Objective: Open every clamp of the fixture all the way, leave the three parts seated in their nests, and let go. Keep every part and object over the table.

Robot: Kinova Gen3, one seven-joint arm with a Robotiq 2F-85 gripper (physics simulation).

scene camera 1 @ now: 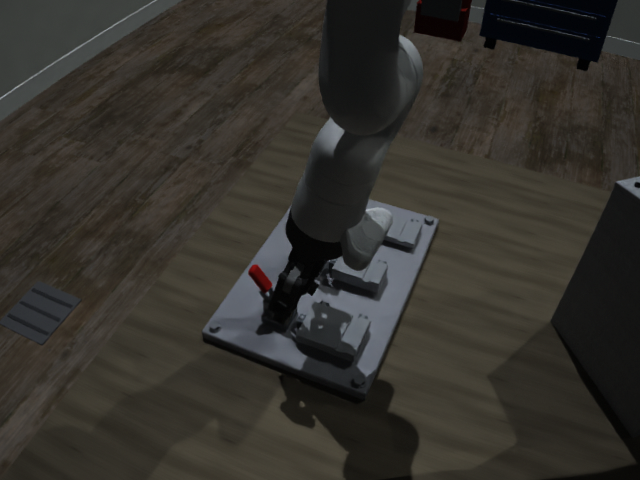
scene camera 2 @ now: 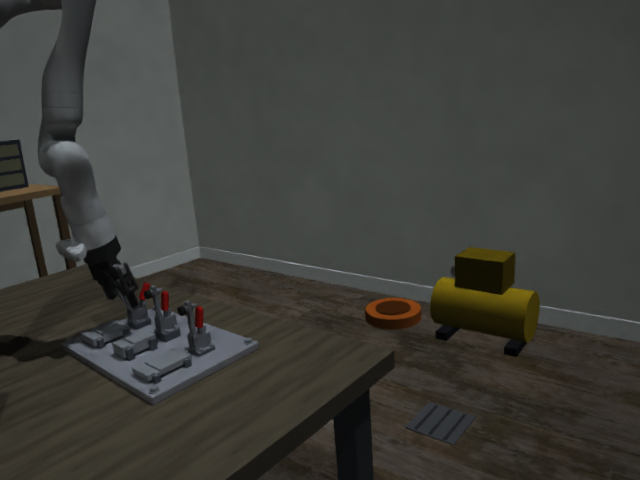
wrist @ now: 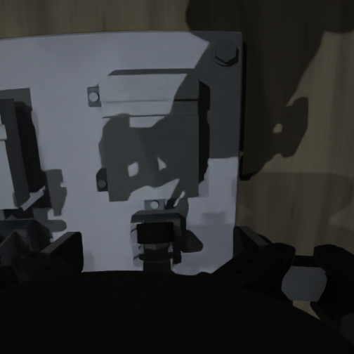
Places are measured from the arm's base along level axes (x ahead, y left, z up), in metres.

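Where they show: gripper, fingertip midpoint: [scene camera 1: 296,295] [scene camera 2: 123,302].
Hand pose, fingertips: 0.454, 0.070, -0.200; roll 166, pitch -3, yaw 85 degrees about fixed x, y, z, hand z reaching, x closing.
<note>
Each offset is from my fingertips to the top centre of the thing, as dx, dy, dz. "pt": to the spot under its first point. Level surfaces: height alone.
The light grey fixture plate [scene camera 1: 235,330] [scene camera 2: 227,347] [wrist: 60,55] lies on the table. My gripper [scene camera 1: 281,310] [scene camera 2: 131,300] [wrist: 157,246] is open and low around the end clamp; that clamp's black tip [wrist: 155,232] shows between the spread fingers, apart from both. Its red handle {+0.045, -0.005, +0.025} [scene camera 1: 260,277] [scene camera 2: 145,290] leans outward, and the gripper partly hides its arm. The middle clamp {pt +0.010, -0.122, -0.033} [scene camera 2: 166,326] and far clamp {pt -0.001, -0.232, -0.032} [scene camera 2: 199,339] have raised arms beside upright red handles. Three grey parts, the end one {-0.052, +0.004, -0.040} [scene camera 1: 325,333] [scene camera 2: 105,334] [wrist: 150,90], middle one {-0.057, -0.106, -0.035} [scene camera 1: 360,273] [scene camera 2: 135,345] and far one {-0.076, -0.215, -0.045} [scene camera 1: 404,232] [scene camera 2: 162,367], lie flat in their nests.
The wooden table {dz -0.076} [scene camera 1: 465,361] [scene camera 2: 289,382] extends around the plate. A grey box-shaped block [scene camera 1: 604,299] stands at the right in the first scene view. The second scene view shows a yellow compressor [scene camera 2: 485,312] and an orange ring [scene camera 2: 393,322] on the floor beyond the table.
</note>
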